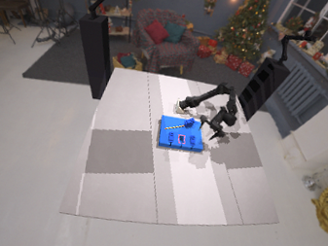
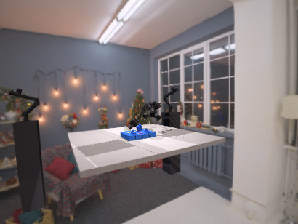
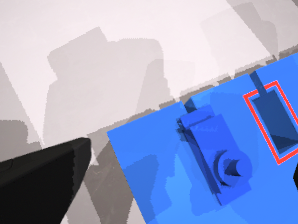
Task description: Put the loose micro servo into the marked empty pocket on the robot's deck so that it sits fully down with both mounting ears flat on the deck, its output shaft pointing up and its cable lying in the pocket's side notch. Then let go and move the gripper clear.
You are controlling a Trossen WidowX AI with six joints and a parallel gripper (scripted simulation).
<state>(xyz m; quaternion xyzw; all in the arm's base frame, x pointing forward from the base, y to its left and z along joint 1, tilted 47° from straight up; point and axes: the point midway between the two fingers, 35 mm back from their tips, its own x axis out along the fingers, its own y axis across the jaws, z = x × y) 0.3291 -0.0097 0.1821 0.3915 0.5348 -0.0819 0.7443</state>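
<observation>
The blue deck lies 12 cm to the right of my gripper tip, 12 cm below it and 12 cm behind it.
</observation>
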